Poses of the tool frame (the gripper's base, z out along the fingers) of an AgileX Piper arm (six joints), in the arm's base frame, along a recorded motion.
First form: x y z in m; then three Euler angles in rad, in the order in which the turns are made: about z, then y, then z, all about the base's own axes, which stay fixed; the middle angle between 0 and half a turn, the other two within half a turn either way.
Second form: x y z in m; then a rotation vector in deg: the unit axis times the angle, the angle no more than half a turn. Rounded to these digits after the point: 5 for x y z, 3 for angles.
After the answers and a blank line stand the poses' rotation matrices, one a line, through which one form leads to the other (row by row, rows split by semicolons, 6 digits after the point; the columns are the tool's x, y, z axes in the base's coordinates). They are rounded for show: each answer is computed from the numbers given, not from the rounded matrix.
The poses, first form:
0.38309 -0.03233 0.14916 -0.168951 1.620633 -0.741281
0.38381 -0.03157 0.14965 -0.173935 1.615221 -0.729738
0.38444 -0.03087 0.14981 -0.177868 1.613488 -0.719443
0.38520 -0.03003 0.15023 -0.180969 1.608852 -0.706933
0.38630 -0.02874 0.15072 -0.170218 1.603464 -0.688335
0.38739 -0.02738 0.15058 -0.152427 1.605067 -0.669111
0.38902 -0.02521 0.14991 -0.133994 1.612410 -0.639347
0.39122 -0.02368 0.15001 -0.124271 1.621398 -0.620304
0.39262 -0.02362 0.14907 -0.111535 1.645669 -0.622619
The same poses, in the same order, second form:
0.38309 -0.03233 0.14916 26.953 91.602 -39.931
0.38381 -0.03157 0.14965 26.098 91.483 -39.731
0.38444 -0.03087 0.14981 25.410 91.533 -39.482
0.38520 -0.03003 0.15023 24.611 91.417 -39.144
0.38630 -0.02874 0.15072 24.130 91.052 -37.945
0.38739 -0.02738 0.15058 24.038 90.967 -36.305
0.38902 -0.02521 0.14991 23.567 91.276 -34.100
0.39122 -0.02368 0.15001 23.235 91.753 -32.729
0.39262 -0.02362 0.14907 24.266 92.885 -31.966

-0.149761 0.659441 0.736688; -0.090868 0.732758 -0.674395; -0.984538 -0.167940 -0.049816
-0.147976 0.650887 0.744614; -0.099829 0.739227 -0.666017; -0.983940 -0.172889 -0.044410
-0.148187 0.642890 0.751488; -0.105403 0.745282 -0.658365; -0.983326 -0.176770 -0.042679
-0.145356 0.633692 0.759807; -0.112543 0.752388 -0.649035; -0.982958 -0.179853 -0.038046
-0.132470 0.621798 0.771893; -0.110378 0.764658 -0.634913; -0.985022 -0.169307 -0.032662
-0.120747 0.609016 0.783913; -0.098090 0.778506 -0.619925; -0.987825 -0.151748 -0.034264
-0.112797 0.586863 0.801791; -0.082607 0.798608 -0.596155; -0.990178 -0.133478 -0.041602
-0.112890 0.571698 0.812660; -0.071685 0.811071 -0.580539; -0.991018 -0.123793 -0.050580
-0.125297 0.572778 0.810078; -0.047067 0.812162 -0.581531; -0.991002 -0.110992 -0.074803

